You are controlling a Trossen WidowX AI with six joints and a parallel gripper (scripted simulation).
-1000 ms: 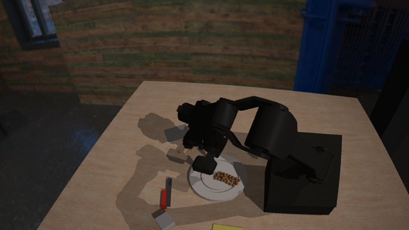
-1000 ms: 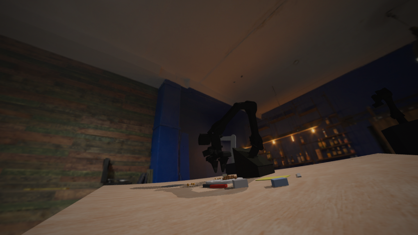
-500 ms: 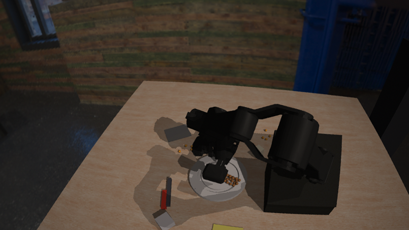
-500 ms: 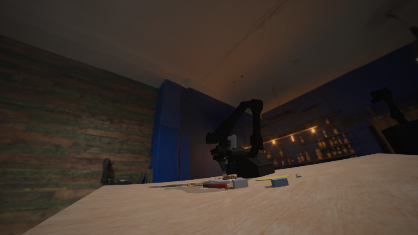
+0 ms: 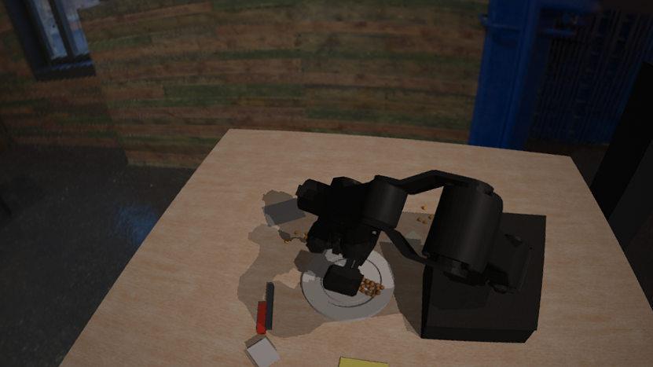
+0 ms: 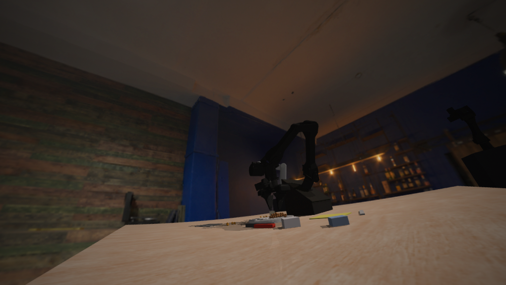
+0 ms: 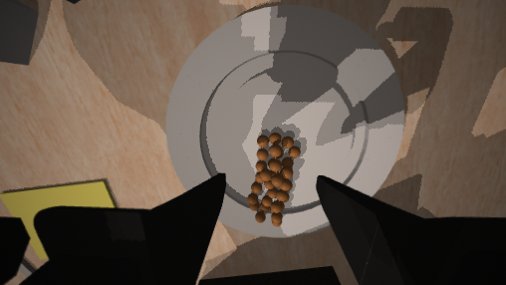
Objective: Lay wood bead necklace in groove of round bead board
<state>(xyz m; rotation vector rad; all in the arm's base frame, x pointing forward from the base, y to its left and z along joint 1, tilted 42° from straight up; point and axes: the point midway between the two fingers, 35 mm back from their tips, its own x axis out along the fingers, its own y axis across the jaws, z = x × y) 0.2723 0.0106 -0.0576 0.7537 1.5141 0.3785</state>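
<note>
Now: the round white bead board 1 cm ahead of my gripper tip, 2 cm to the right of it and 4 cm below it. The rest, counted from my gripper tip: dark bar (17 cm ahead, 8 cm to the left, 4 cm below); yellow sheet (3 cm behind, 23 cm to the left, 4 cm below); pale cube (13 cm behind, 13 cm to the right, 3 cm below).
</note>
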